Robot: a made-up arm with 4 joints.
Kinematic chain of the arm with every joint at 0, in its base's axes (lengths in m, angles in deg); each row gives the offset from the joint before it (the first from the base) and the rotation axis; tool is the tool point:
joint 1: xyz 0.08 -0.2 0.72 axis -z
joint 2: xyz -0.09 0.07 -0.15 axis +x
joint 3: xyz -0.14 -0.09 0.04 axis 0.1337 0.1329 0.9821
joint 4: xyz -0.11 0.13 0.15 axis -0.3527 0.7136 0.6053
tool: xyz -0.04 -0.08 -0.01
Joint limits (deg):
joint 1: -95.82..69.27
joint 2: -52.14..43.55
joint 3: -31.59..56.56
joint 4: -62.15..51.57
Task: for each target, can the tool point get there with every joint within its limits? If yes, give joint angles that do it. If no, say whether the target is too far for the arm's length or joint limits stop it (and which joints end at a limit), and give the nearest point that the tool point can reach.
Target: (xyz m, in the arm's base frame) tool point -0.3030 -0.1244 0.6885
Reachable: yes | joints 29.63 28.28 25.11 7.25
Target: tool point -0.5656 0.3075 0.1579
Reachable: no: too far | nearest point -0.2435 0.0543 0.5568 | short by 0.572 m
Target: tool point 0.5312 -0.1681 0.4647
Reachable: no: joint limits stop it (at a limit: joint 1, joint 2, joint 3) | nearest point 0.3158 -0.4800 0.6080 | short by 0.405 m
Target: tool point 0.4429 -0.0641 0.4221
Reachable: no: joint limits stop it (at a limit: joint 1, joint 2, joint 3, joint 4) | nearest point 0.1539 0.1662 0.5674 | short by 0.397 m
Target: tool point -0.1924 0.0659 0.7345
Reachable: yes | joints 14.56 -37.59 -18.52 37.13
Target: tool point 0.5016 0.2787 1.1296
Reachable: no: too far | nearest point 0.1239 0.1346 0.8245 | short by 0.506 m
